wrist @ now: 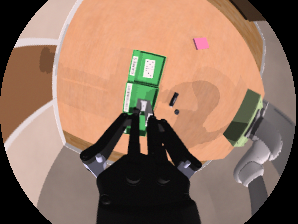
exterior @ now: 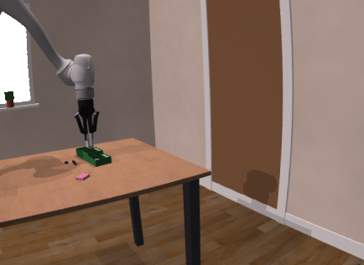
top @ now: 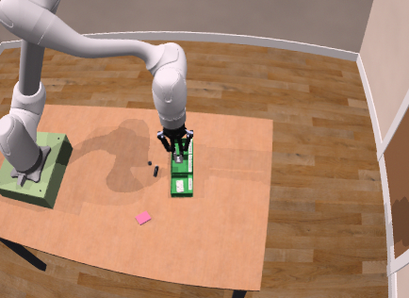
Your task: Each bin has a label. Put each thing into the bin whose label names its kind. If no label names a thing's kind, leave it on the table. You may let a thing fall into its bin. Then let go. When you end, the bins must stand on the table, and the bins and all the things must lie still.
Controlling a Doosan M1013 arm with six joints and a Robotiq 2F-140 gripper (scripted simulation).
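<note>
Right now the pink block is 10 cm behind my hand, 24 cm to the right of it and 9 cm below it. Round my hand: white thing (1 cm ahead, 8 cm to the right, 8 cm below); then black bar (9 cm behind, 3 cm to the right, 9 cm below); then small white piece (3 cm below).
</note>
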